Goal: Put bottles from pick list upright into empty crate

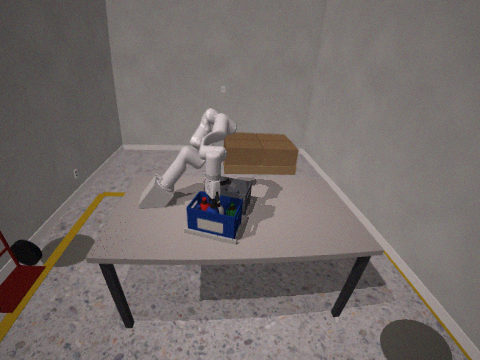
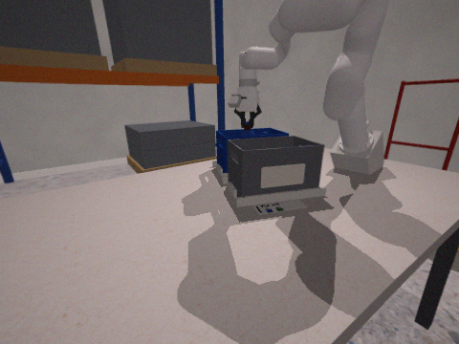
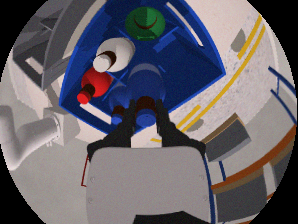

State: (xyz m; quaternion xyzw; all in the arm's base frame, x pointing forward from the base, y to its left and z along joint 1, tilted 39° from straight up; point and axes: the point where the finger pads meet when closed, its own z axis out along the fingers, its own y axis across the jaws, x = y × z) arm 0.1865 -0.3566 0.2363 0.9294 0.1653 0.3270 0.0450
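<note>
Right now my hand is 120 mm above the blue crate, 40 mm to the right of it and 20 mm short of it. Also, from my hand: red-capped bottle (120 mm to the left, 120 mm below, 40 mm behind); white-capped bottle (120 mm below, 80 mm to the left, 30 mm ahead); green-label bottle (120 mm below, 110 mm ahead, 40 mm to the left).
</note>
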